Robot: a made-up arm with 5 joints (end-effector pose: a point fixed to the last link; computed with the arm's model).
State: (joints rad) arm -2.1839 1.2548 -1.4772 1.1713 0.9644
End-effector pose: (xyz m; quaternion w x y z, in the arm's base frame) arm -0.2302 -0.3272 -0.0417 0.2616 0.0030 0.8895 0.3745
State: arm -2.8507 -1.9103 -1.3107 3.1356 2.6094
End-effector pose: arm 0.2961 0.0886 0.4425 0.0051 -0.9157 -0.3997 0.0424
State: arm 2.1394 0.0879 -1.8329 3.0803 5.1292
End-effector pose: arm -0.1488 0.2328 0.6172 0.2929 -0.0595 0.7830 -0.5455
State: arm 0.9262 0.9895 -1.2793 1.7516 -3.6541
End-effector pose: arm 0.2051 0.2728 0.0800 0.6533 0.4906 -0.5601 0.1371
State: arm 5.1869 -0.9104 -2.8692 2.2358 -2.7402
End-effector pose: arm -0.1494 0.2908 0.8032 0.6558 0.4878 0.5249 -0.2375
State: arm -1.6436 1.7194 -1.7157 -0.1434 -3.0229
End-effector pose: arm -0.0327 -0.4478 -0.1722 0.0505 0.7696 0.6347 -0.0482
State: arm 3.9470 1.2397 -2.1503 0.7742 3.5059
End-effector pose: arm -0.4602 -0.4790 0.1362 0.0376 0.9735 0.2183 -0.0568
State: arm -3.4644 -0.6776 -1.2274 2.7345 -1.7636
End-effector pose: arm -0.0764 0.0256 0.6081 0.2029 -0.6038 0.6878 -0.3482
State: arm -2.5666 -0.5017 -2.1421 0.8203 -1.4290
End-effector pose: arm -0.0499 -0.0323 0.9813 0.7196 0.5159 -0.3298 -0.3274
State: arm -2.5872 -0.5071 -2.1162 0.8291 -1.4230
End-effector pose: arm -0.0565 -0.0350 0.9768 0.7090 0.5211 -0.3430 -0.3288
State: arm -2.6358 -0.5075 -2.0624 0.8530 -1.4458
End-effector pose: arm -0.0774 -0.0429 0.9654 0.6748 0.5413 -0.3664 -0.3428
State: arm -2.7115 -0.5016 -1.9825 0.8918 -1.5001
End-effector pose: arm -0.1128 -0.0517 0.9449 0.6148 0.5750 -0.3982 -0.3644
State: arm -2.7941 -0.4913 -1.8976 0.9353 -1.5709
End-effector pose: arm -0.1522 -0.0551 0.9187 0.5440 0.6118 -0.4291 -0.3816
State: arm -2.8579 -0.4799 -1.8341 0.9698 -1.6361
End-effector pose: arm -0.1826 -0.0533 0.8958 0.4856 0.6410 -0.4489 -0.3897
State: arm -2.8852 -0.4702 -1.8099 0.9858 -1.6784
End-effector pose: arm -0.1971 -0.0517 0.8852 0.4568 0.6569 -0.4527 -0.3935
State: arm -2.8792 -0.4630 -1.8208 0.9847 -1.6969
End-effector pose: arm -0.1978 -0.0531 0.8870 0.4558 0.6612 -0.4438 -0.3976
